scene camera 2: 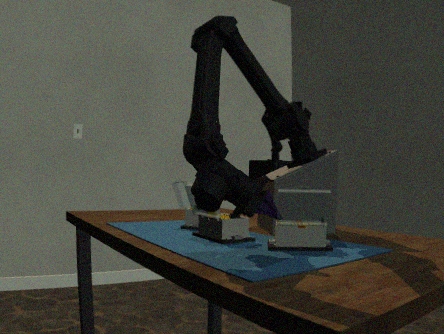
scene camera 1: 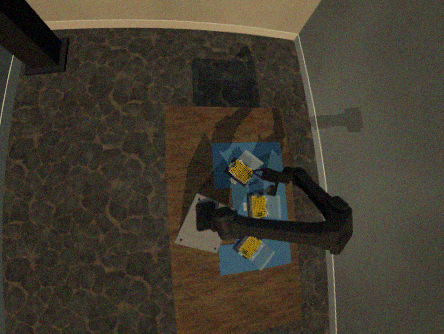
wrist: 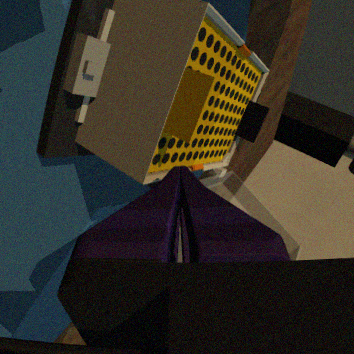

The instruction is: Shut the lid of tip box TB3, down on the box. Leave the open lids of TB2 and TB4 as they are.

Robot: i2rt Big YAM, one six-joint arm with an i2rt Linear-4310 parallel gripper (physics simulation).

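Frame: origin at the arm's base, x ahead, y down, z left, level; metres.
Seen in the pictures: gripper, fingertip midpoint: (scene camera 2: pixel 280 219) (scene camera 1: pixel 252 171) (wrist: pixel 179 176); arm's base, origin of the base link: (scene camera 2: pixel 307 160) (scene camera 1: pixel 205 215).
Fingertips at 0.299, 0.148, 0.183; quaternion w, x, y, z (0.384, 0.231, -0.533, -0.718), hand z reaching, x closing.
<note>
Offsets run from my fingertips to a thing's middle, as dx, dy, dz. "spot": to the spot under its first point. Level surfaces: height alone.
TB3, a grey box @(-0.068, +0.040, +0.001) (scene camera 1: pixel 240 171) (scene camera 2: pixel 301 235) (wrist: pixel 135 75) with a yellow tip rack, is the upper box in scene camera 1. Its clear lid @(-0.014, -0.031, +0.059) (scene camera 1: pixel 251 160) (scene camera 2: pixel 304 205) (wrist: pixel 265 215) stands open, partly behind the fingers in the wrist view. My gripper (scene camera 1: pixel 255 172) (scene camera 2: pixel 277 218) (wrist: pixel 179 176) is shut and empty, its purple tips low beside TB3's rim at the hinge side; contact cannot be told. TB2 (scene camera 1: pixel 258 206) (scene camera 2: pixel 226 229) is the middle box, its lid @(spot: +0.087, -0.022, -0.209) (scene camera 1: pixel 273 206) open. TB4 (scene camera 1: pixel 250 246) (scene camera 2: pixel 190 218) is the lower one, its lid @(-0.016, -0.031, -0.464) (scene camera 1: pixel 263 257) (scene camera 2: pixel 179 195) open. Labels are unreadable.
The boxes stand on a blue mat @(dy +0.073) (scene camera 1: pixel 230 267) (scene camera 2: pixel 250 270) on the wooden table @(dy +0.076) (scene camera 1: pixel 240 305) (scene camera 2: pixel 370 295). The arm's sloped mount (scene camera 1: pixel 192 230) (scene camera 2: pixel 335 175) stands beside them. The arm's forearm passes over the mat and hides part of TB2's surroundings in scene camera 2.
</note>
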